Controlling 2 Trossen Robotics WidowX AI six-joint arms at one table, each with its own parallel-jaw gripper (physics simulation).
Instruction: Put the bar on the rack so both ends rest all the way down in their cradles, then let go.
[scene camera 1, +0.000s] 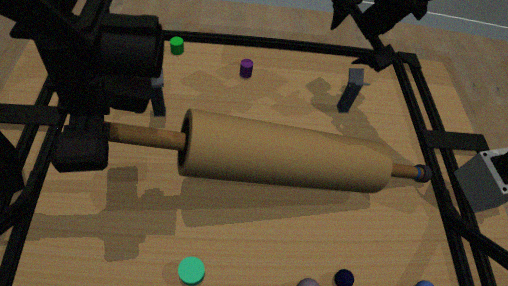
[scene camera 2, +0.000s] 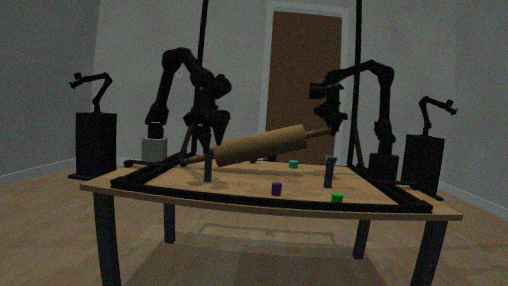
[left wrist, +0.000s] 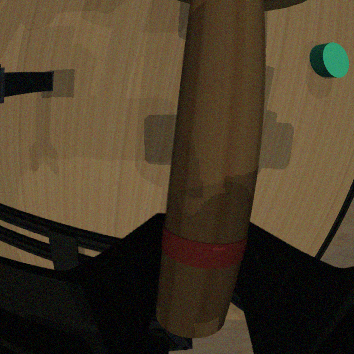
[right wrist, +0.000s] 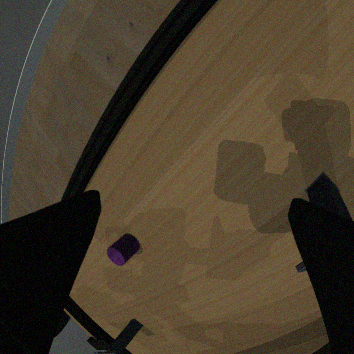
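Seen in the pictures: left gripper, fingertip midpoint: (scene camera 2: 332, 135) (left wrist: 197, 223); right gripper, fingertip midpoint: (scene camera 1: 342, 46) (scene camera 2: 212, 149) (right wrist: 198, 205); left arm's base at its link origin: (scene camera 2: 384, 154) (left wrist: 148, 339); right arm's base at its link origin: (scene camera 1: 507, 169) (scene camera 2: 155, 138).
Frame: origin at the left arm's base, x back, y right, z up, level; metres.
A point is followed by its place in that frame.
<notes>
The bar, a rolling pin (scene camera 1: 285, 156) @[x -0.470, y 0.276, z 0.055 m] (scene camera 2: 261, 144) @[x -0.526, y 0.213, z 0.013 m] (left wrist: 220, 100) @[x -0.276, y 0.149, z 0.091 m], is tilted. Its red-banded end is raised; its blue-banded end is low, close to the table or frame, contact unclear. My left gripper (scene camera 2: 333, 129) @[x -0.226, y 0.129, z 0.067 m] (left wrist: 197, 223) @[x -0.226, y 0.129, z 0.067 m] is shut on the red-banded handle. The rack is two dark posts with grey cradles: one post (scene camera 1: 158, 100) @[x -0.358, y -0.006, z -0.060 m] (scene camera 2: 328, 174) @[x -0.370, y -0.027, z -0.063 m] (left wrist: 27, 81) @[x -0.355, y -0.008, z -0.060 m] on the left gripper's side, and another post (scene camera 1: 349, 94) @[x -0.749, y 0.168, z -0.047 m] (scene camera 2: 208, 171) @[x -0.765, y 0.149, z -0.077 m] on the right gripper's side. The bar lies off both cradles. My right gripper (scene camera 1: 344, 46) @[x -0.778, y 0.075, z 0.012 m] (scene camera 2: 213, 145) @[x -0.778, y 0.075, z 0.012 m] (right wrist: 198, 205) @[x -0.778, y 0.075, z 0.012 m] is open and empty, above the table near the second post.
A purple cylinder (scene camera 1: 246, 68) @[x -0.590, y -0.027, z -0.081 m] (scene camera 2: 276, 189) @[x -0.607, y -0.053, z -0.094 m] (right wrist: 123, 249) @[x -0.611, y -0.032, z -0.085 m] and a green cylinder (scene camera 1: 177, 45) @[x -0.472, y -0.176, z -0.084 m] (scene camera 2: 337, 198) @[x -0.487, y -0.204, z -0.090 m] stand beyond the rack in scene camera 1. A teal disc (scene camera 1: 191, 270) @[x -0.273, y 0.336, z -0.083 m] (scene camera 2: 293, 164) @[x -0.285, y 0.316, z -0.096 m] (left wrist: 329, 60) @[x -0.273, y 0.323, z -0.083 m] and a dark blue ball (scene camera 1: 344, 278) @[x -0.496, y 0.480, z -0.081 m] lie nearer. A black frame (scene camera 1: 280, 46) (scene camera 2: 260, 202) edges the table.
</notes>
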